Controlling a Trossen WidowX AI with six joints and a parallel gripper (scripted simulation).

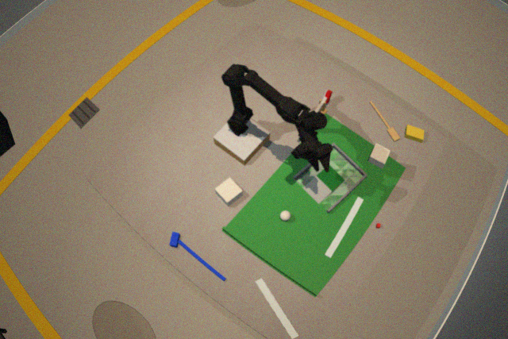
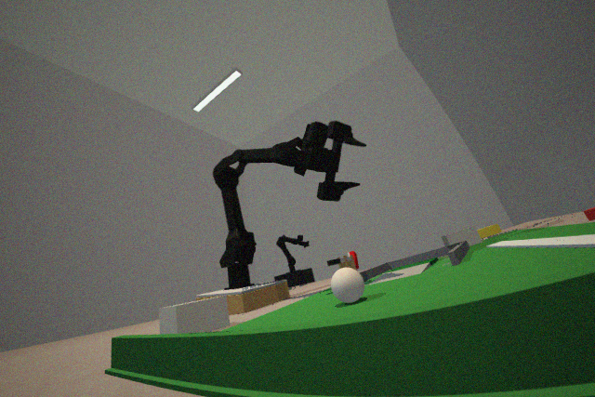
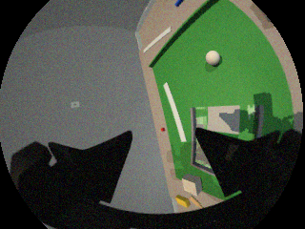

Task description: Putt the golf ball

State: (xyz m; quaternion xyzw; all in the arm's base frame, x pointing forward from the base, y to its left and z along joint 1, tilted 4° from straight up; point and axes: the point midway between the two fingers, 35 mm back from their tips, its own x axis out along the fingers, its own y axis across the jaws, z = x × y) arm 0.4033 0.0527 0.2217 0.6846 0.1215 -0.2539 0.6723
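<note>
My gripper tip is now 28 cm past the red putter, 27 cm to the right of it and 17 cm above it. The rest, counted from my gripper tip: green mat (3 cm ahead, 2 cm to the left, 23 cm below); then small red marker (29 cm ahead, 11 cm to the left, 22 cm below); then white golf ball (2 cm behind, 16 cm to the right, 20 cm below).
</note>
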